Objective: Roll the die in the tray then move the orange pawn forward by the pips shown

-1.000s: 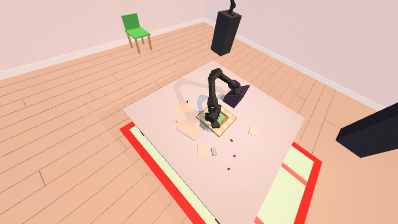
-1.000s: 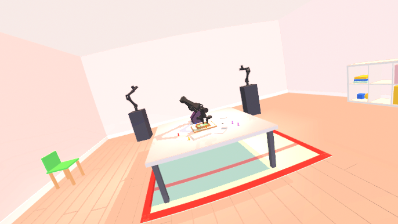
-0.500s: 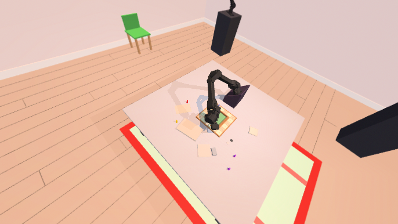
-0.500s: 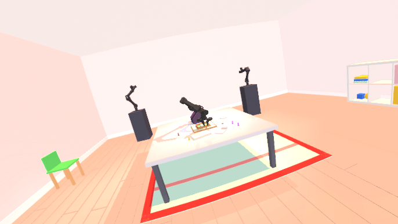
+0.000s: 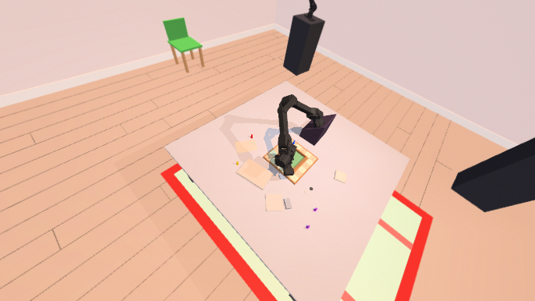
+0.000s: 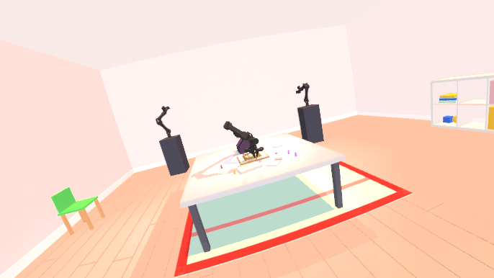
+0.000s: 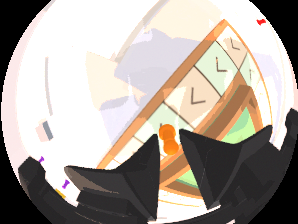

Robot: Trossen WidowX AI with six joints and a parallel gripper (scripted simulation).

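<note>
Right now the green tray is 110 mm behind my gripper tip, 30 mm to the right of it and 10 mm below it. Round my gripper tip: white die 110 mm behind, 50 mm to the right, 10 mm above; then blue pawn 210 mm behind, 110 mm to the right, 10 mm above; then orange pawn 10 mm above.
</note>
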